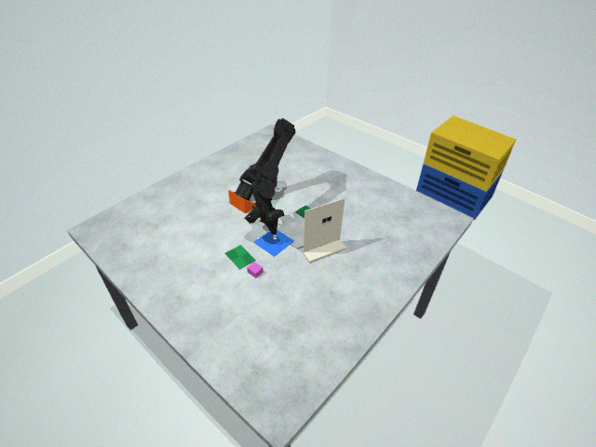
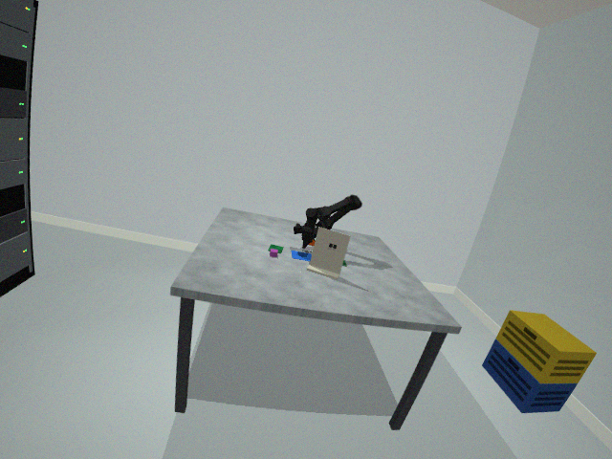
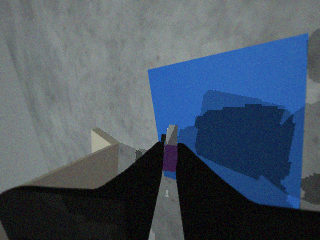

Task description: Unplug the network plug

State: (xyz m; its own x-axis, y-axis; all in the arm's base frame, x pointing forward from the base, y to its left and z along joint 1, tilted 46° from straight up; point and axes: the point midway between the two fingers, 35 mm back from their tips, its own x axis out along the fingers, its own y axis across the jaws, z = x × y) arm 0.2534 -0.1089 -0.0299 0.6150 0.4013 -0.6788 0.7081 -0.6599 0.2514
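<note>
My gripper tip is 1 cm past the blue marked square and 5 cm above it. Also, from my gripper tip: beige upright panel: 18 cm ahead, 10 cm to the left, 5 cm above; then network plug: right at my gripper tip; then thin grey tab: 1 cm ahead, 1 cm below.
</note>
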